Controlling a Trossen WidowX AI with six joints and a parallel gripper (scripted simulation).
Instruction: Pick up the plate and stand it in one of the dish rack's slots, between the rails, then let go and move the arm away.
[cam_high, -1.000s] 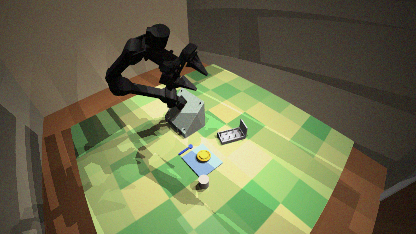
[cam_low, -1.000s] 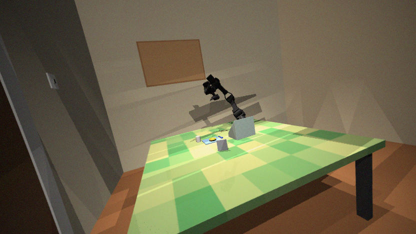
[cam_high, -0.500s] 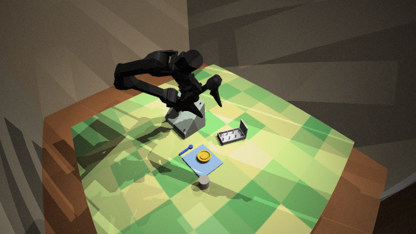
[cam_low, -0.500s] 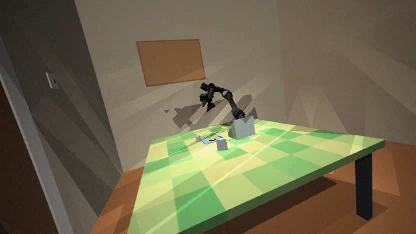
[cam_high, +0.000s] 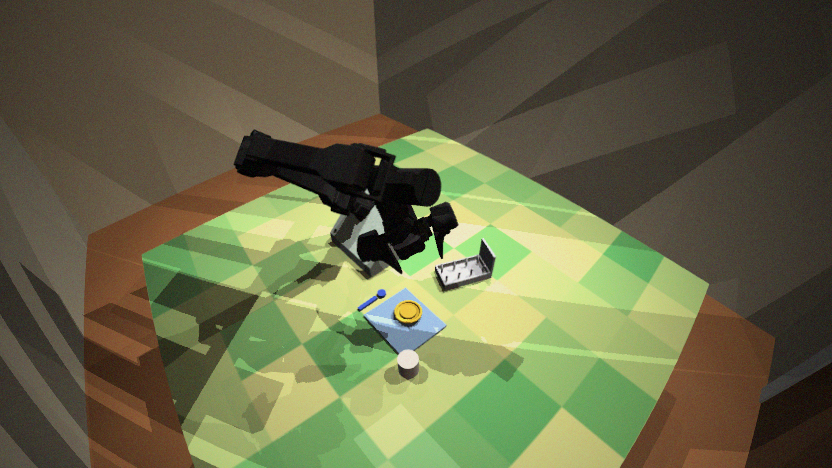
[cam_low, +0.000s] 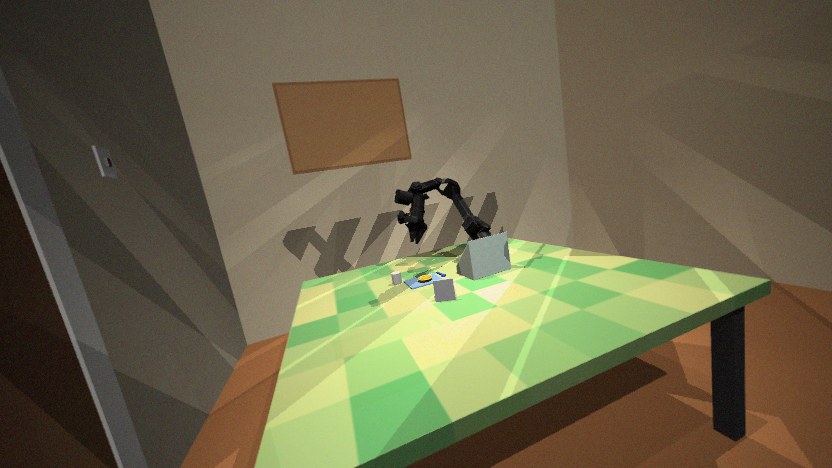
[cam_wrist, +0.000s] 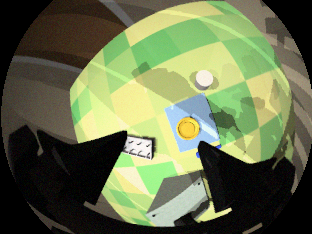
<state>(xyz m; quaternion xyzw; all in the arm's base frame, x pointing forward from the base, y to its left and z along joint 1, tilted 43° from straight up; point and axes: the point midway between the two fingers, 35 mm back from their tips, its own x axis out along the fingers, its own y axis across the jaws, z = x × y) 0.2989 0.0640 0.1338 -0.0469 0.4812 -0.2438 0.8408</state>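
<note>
Right now my gripper tip is 17 cm above the yellow plate, 2 cm to the left of it and 2 cm past it. From my gripper tip the other things lie so: light blue mat: 18 cm below, 4 cm to the right, 2 cm behind; blue spoon: 18 cm below, 11 cm behind, 6 cm to the right; cup: 16 cm below, 10 cm to the right, 9 cm ahead.
</note>
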